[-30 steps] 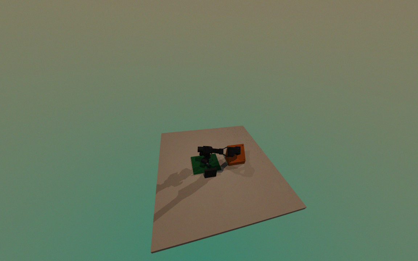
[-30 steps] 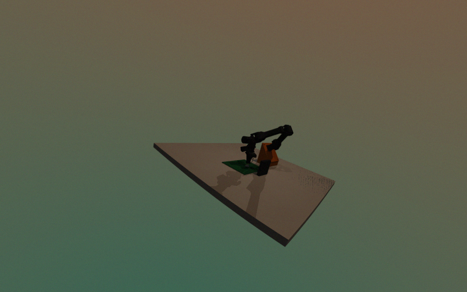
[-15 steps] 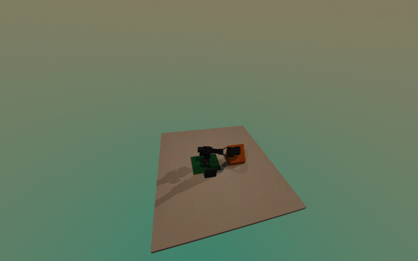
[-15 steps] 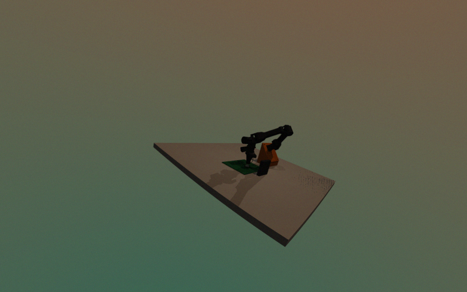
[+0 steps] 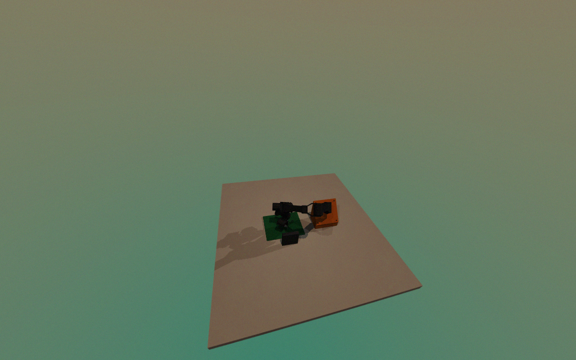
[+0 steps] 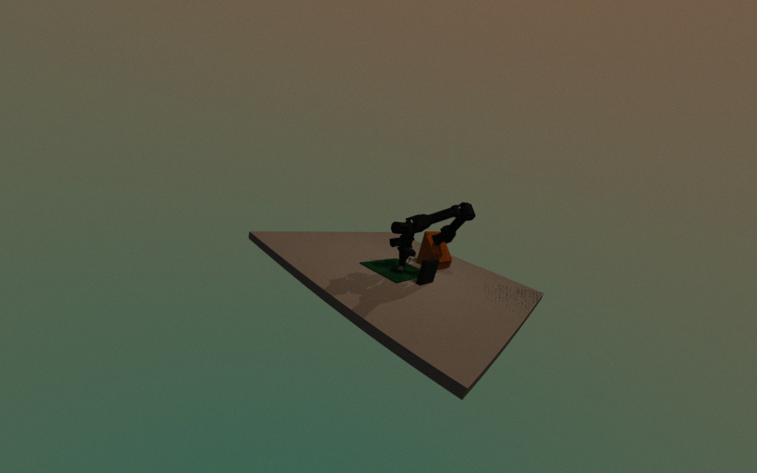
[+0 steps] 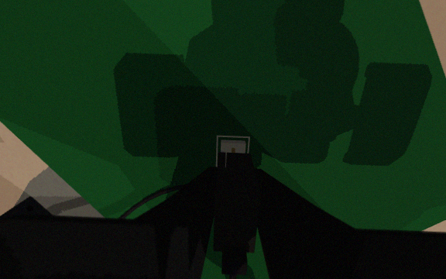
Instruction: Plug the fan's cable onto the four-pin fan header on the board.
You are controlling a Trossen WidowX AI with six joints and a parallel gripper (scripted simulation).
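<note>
Now: the white four-pin fan header 4 cm below my gripper tip and 1 cm behind it. The rest, counted from my gripper tip: green board 5 cm below, 1 cm to the right, 1 cm ahead; then black fan 16 cm to the left, 2 cm above; then black fan plug 1 cm behind, 1 cm above.
</note>
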